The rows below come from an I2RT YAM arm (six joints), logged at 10 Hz.
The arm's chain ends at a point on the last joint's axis. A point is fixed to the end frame.
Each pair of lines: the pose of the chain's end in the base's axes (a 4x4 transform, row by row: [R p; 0 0 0 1], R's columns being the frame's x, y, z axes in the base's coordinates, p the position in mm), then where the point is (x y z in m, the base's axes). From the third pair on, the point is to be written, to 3 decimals.
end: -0.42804 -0.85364 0.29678 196.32; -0.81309 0.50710 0.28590 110.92; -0.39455 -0.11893 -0.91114 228.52; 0 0 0 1
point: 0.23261 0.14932 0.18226
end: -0.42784 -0.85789 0.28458 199.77; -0.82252 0.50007 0.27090 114.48; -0.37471 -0.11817 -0.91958 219.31; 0 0 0 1
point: 0.23530 0.15223 0.17194
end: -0.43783 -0.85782 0.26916 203.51; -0.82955 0.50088 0.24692 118.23; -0.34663 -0.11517 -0.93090 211.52; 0 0 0 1
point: 0.238 0.155 0.163
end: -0.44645 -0.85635 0.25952 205.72; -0.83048 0.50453 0.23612 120.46; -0.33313 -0.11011 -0.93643 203.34; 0 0 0 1
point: 0.240 0.156 0.154
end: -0.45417 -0.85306 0.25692 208.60; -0.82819 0.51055 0.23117 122.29; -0.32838 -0.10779 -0.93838 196.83; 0 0 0 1
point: 0.243 0.158 0.147
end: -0.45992 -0.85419 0.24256 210.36; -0.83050 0.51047 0.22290 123.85; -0.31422 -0.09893 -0.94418 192.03; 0 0 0 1
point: 0.244 0.159 0.141
